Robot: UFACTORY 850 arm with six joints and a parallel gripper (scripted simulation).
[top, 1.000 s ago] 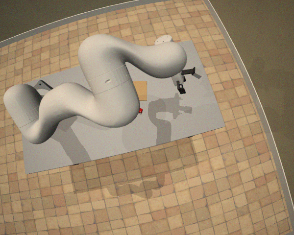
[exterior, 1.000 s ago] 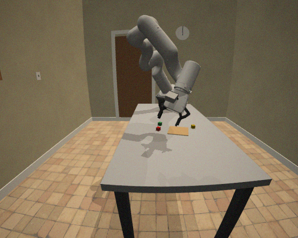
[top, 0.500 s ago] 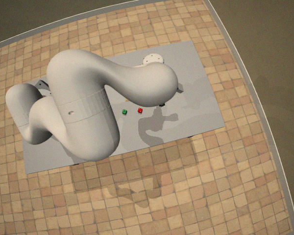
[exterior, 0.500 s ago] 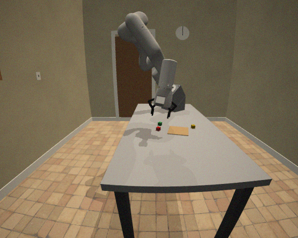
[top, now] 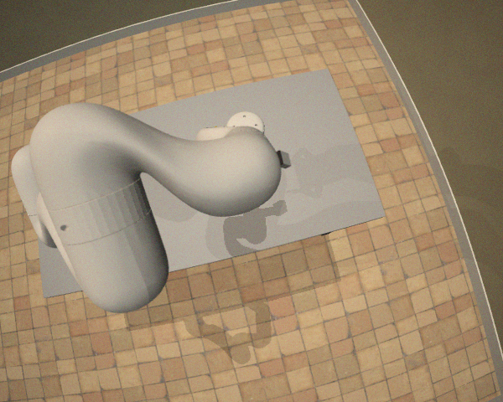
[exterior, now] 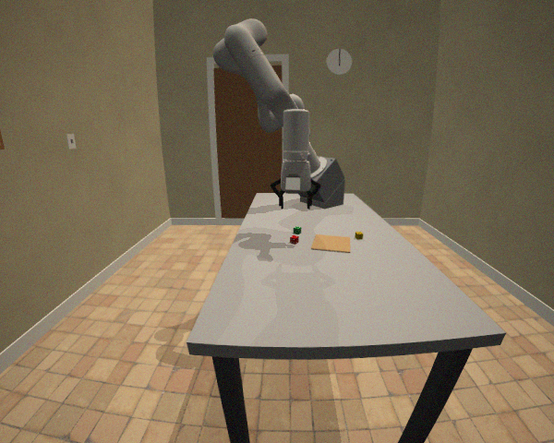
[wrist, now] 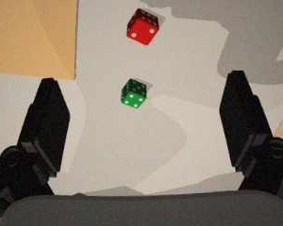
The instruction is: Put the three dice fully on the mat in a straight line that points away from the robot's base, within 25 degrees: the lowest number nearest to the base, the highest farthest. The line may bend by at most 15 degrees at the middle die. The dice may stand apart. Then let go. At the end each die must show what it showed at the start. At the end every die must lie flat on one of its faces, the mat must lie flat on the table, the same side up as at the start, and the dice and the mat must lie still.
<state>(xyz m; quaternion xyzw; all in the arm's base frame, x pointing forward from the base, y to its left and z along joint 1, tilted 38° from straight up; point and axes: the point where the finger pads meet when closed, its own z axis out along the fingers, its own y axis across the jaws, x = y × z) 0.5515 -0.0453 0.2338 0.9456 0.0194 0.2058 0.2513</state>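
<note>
The red die lies 15 cm below my hand and 4 cm behind it. Round my hand: green die: 15 cm below, 14 cm behind, 3 cm to the left; then yellow die: 27 cm to the left, 15 cm below, 6 cm behind; then mat: 16 cm below, 15 cm to the left, 2 cm behind.
</note>
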